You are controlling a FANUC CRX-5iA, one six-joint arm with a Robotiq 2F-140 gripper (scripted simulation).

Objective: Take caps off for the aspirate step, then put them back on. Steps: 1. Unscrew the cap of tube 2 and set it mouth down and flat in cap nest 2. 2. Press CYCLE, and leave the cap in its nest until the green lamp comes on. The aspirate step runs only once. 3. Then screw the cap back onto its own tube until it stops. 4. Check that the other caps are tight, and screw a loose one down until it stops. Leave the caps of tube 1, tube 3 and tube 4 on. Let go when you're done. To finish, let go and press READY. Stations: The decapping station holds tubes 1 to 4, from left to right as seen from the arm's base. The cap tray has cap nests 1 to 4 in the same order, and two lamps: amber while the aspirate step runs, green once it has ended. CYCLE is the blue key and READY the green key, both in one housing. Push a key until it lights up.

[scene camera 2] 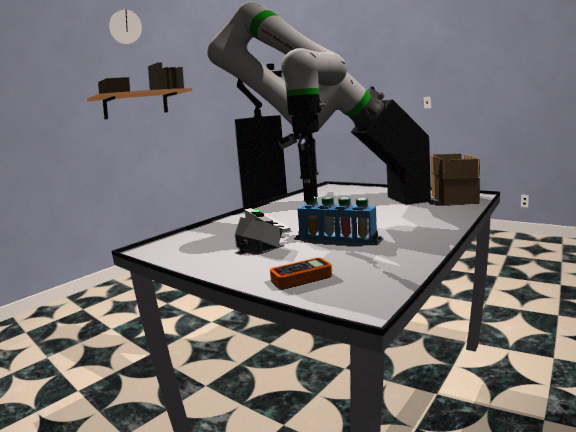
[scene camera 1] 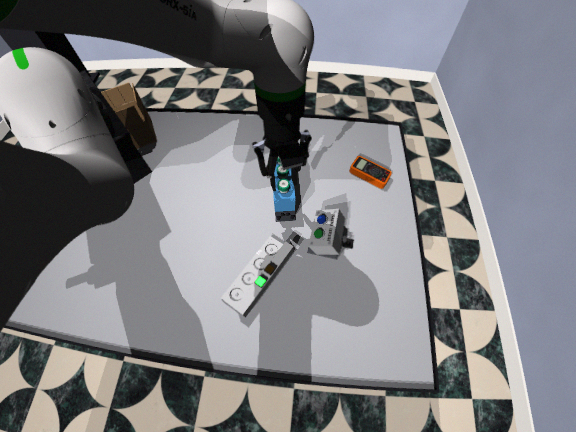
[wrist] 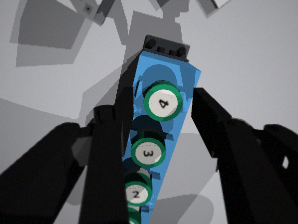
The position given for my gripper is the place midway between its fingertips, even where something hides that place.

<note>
In view: my gripper (scene camera 1: pixel 283 184), a cardboard box (scene camera 2: pixel 460 184) and a cap (wrist: pixel 139 189).
The cardboard box is seen too in scene camera 1 (scene camera 1: pixel 142 133). My gripper is seen too in scene camera 2 (scene camera 2: pixel 311 199) and in the wrist view (wrist: pixel 162 102). The wrist view misses the cardboard box: it is out of frame.
</note>
